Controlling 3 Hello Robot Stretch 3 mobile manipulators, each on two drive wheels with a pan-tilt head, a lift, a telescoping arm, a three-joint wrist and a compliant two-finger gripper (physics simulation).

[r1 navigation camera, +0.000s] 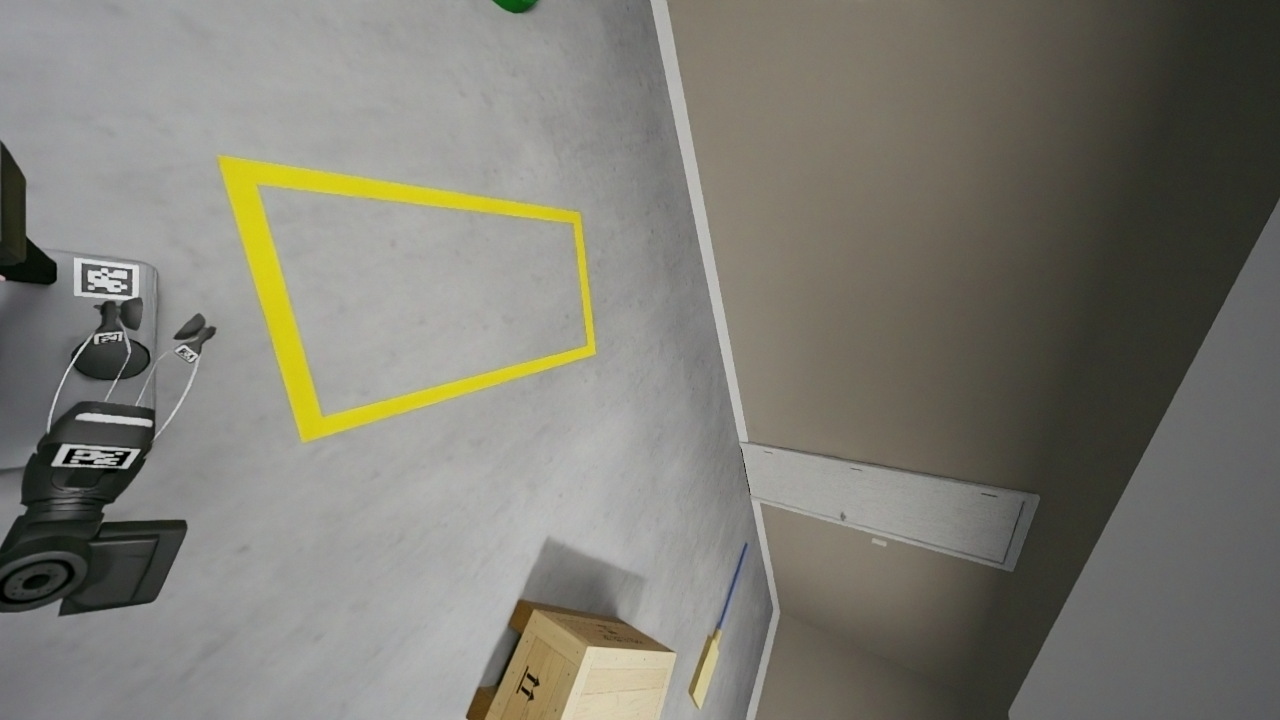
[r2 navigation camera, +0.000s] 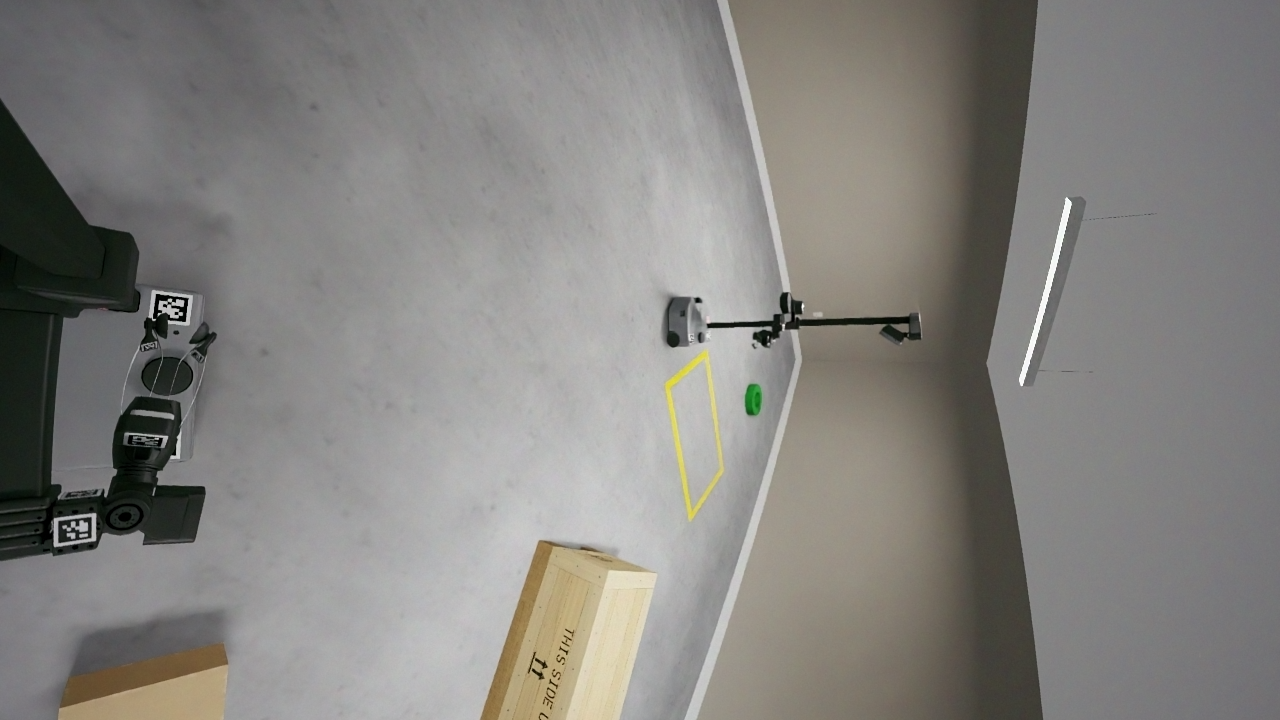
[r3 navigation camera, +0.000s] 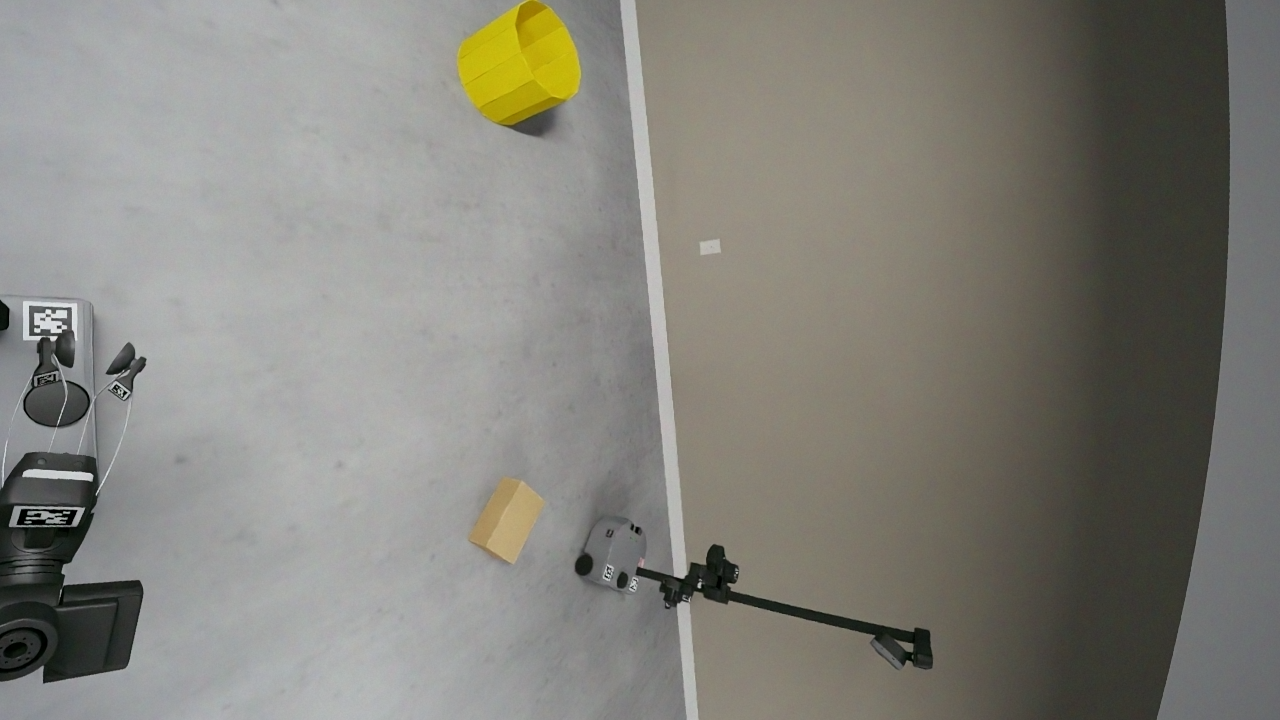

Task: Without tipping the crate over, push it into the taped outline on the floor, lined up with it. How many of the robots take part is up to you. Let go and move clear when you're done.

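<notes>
A long wooden crate (r1 navigation camera: 626,685) (r2 navigation camera: 586,626) stands upright on the floor, partly cut off by the frame edge in the r1 and r2 views. It is apart from the yellow taped outline (r1 navigation camera: 270,295) (r2 navigation camera: 678,447) and wholly outside it. Neither crate nor outline shows in the r3 view. The r1 gripper (r1 navigation camera: 157,320) is open and empty, seen over its own base, beside the outline's near edge in the r1 view. The r2 gripper (r2 navigation camera: 179,332) is open and empty, away from the crate. The r3 gripper (r3 navigation camera: 93,352) is open and empty.
A green ring (r1 navigation camera: 514,3) (r2 navigation camera: 753,399) lies beyond the outline. Another robot (r2 navigation camera: 687,322) stands beside the outline; one (r3 navigation camera: 613,553) stands near the wall. A cardboard box (r2 navigation camera: 152,694) (r3 navigation camera: 507,521), a yellow bin (r3 navigation camera: 519,67) and a blue-handled broom (r1 navigation camera: 707,667) are on the floor.
</notes>
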